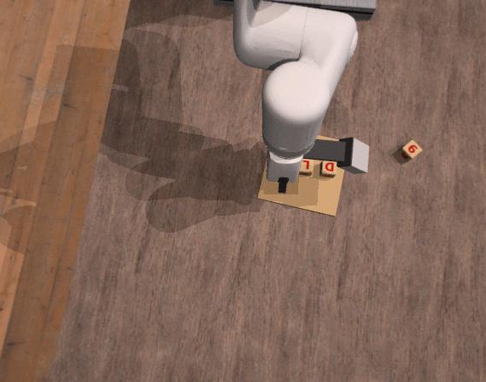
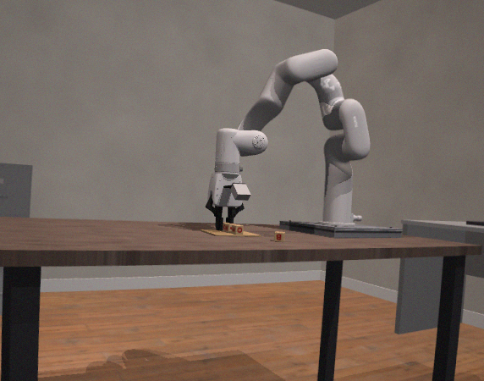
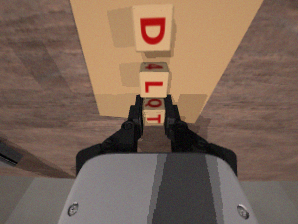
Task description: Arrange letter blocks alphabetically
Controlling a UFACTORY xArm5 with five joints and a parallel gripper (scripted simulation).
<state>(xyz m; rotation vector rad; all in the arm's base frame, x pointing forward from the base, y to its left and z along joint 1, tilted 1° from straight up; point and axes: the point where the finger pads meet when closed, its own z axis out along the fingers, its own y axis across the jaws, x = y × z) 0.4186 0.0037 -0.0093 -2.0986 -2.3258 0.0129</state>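
The tan mat is 4 cm to the left of my hand and 2 cm below it.
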